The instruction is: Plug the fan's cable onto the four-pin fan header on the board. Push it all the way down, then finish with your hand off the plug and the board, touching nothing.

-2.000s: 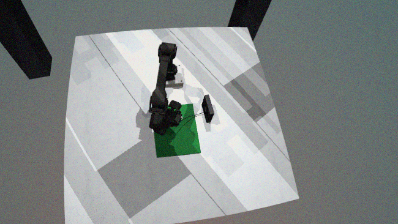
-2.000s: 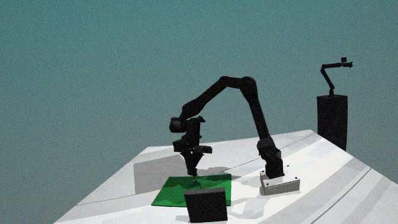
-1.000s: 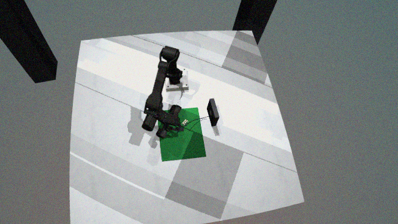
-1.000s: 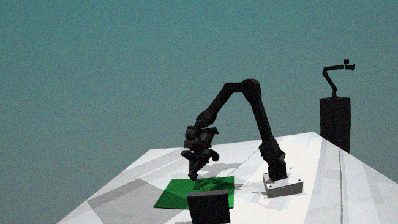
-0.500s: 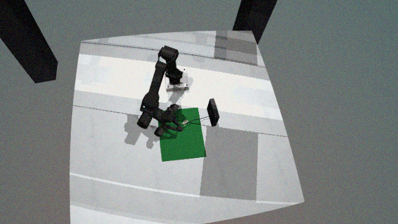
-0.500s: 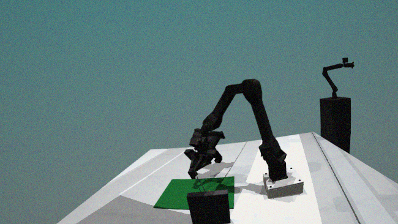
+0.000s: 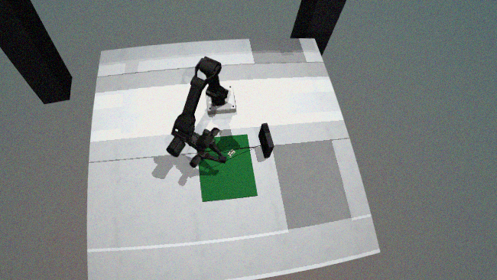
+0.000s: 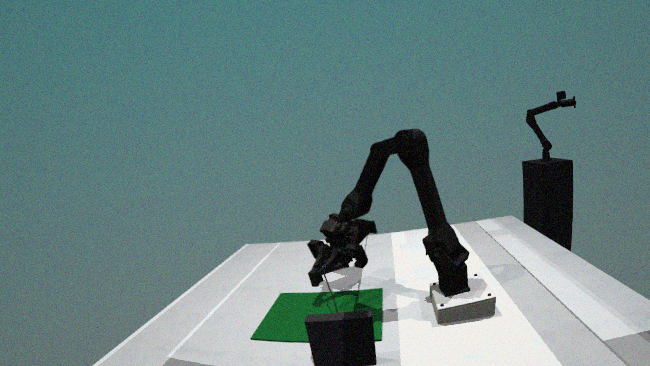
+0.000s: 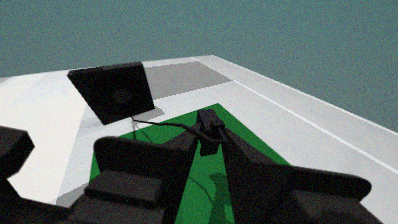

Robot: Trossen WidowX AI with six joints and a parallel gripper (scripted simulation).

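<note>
My gripper tip is 20 mm to the right of the green board and 120 mm above it. Round my gripper tip: whitish fan header: 60 mm behind, 60 mm to the left, 110 mm below; then black plug: 10 mm below; then black fan: 80 mm behind, 210 mm to the left, 50 mm below.
</note>
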